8 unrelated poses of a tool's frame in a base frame.
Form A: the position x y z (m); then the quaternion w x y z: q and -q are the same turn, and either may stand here.
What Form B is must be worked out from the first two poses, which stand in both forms.
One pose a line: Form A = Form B
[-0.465, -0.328, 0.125, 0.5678, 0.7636, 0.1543, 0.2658] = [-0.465, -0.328, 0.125, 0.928, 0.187, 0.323, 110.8]
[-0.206, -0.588, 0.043, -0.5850, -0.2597, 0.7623, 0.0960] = [-0.206, -0.588, 0.043, 0.320, -0.940, -0.118, 108.4]
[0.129, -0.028, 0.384, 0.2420, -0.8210, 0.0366, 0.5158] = [0.129, -0.028, 0.384, -0.846, 0.038, 0.532, 152.0]
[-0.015, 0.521, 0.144, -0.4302, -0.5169, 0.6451, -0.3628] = [-0.015, 0.521, 0.144, 0.573, -0.715, 0.402, 129.0]
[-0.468, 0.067, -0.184, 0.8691, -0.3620, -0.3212, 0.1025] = [-0.468, 0.067, -0.184, -0.732, -0.649, 0.207, 59.3]
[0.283, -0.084, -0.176, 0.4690, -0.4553, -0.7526, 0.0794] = [0.283, -0.084, -0.176, -0.516, -0.852, 0.090, 124.1]
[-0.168, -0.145, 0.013, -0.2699, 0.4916, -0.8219, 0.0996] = [-0.168, -0.145, 0.013, -0.511, 0.854, -0.103, 148.7]
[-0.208, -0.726, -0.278, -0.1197, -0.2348, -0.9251, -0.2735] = [-0.208, -0.726, -0.278, 0.236, 0.932, 0.275, 166.3]
